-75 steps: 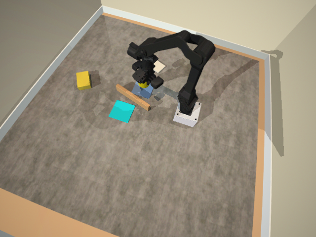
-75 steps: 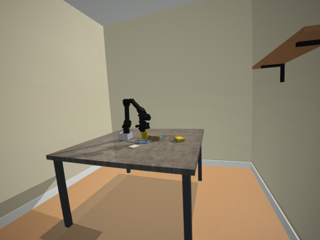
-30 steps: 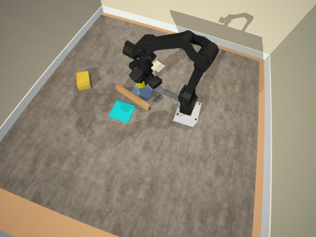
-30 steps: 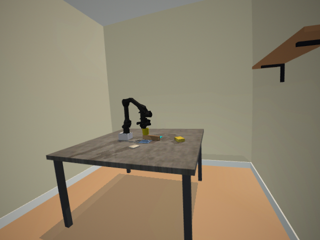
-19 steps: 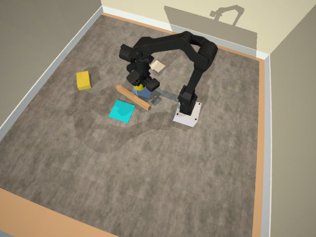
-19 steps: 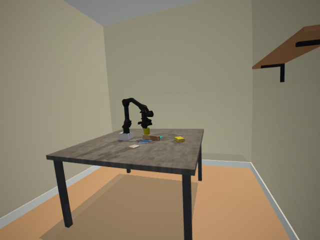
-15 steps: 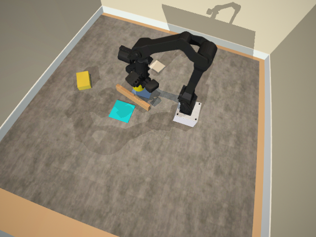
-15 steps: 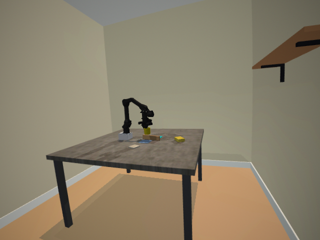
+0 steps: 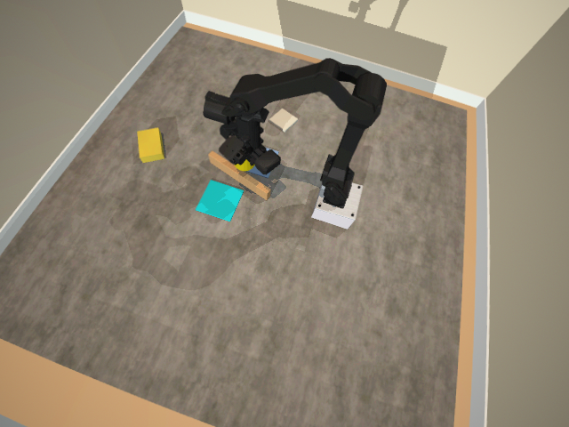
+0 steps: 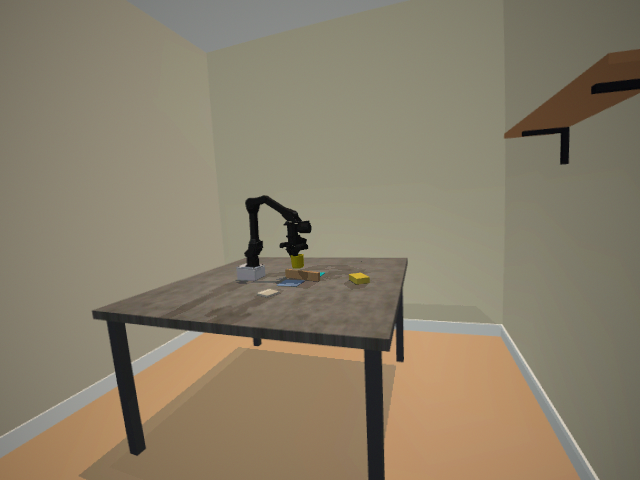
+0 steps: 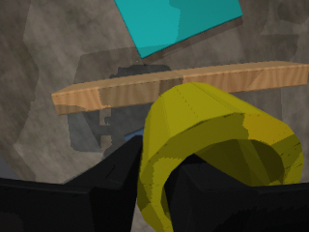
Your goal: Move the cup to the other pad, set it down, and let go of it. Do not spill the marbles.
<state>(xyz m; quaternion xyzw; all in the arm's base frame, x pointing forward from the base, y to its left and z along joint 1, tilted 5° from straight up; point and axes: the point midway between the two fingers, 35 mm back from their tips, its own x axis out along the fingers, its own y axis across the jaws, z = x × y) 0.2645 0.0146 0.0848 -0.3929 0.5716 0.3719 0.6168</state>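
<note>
Now: the cyan pad 6 cm ahead of my gripper tip, 10 cm to the left of it and 11 cm below it. The rest, counted from my gripper tip: wooden bar 4 cm ahead, 1 cm to the left, 9 cm below; then yellow cup 2 cm ahead, 1 cm to the right; then blue marble 1 cm ahead, 2 cm to the right, 2 cm below.
</note>
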